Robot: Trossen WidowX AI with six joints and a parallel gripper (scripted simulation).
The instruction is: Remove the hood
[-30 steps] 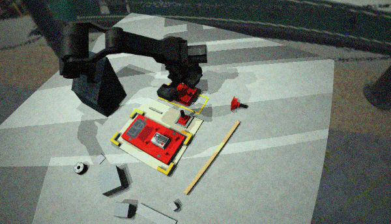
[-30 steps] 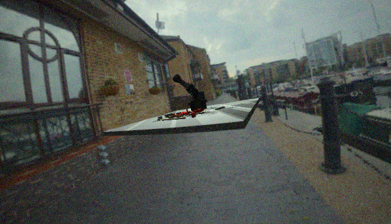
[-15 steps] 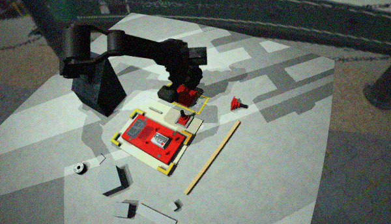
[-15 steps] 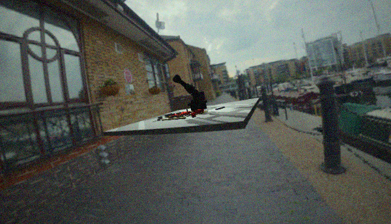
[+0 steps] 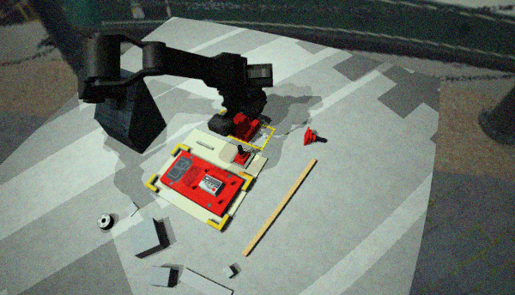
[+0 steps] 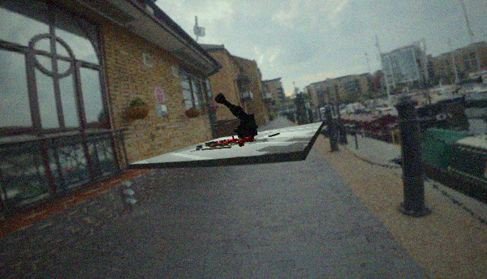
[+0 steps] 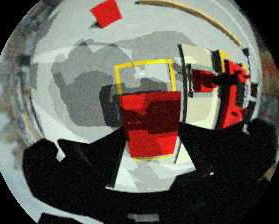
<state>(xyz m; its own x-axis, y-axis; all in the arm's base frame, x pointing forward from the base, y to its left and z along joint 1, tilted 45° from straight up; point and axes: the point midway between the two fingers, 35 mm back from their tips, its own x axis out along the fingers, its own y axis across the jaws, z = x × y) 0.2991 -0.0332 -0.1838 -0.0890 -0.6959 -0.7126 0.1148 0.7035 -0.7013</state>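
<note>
My gripper tip is 1 cm below the red hood. The rest, counted from my gripper tip: wooden strip: 20 cm ahead, 18 cm to the right, 1 cm below; small wheel: 20 cm behind, 41 cm to the right.
</note>
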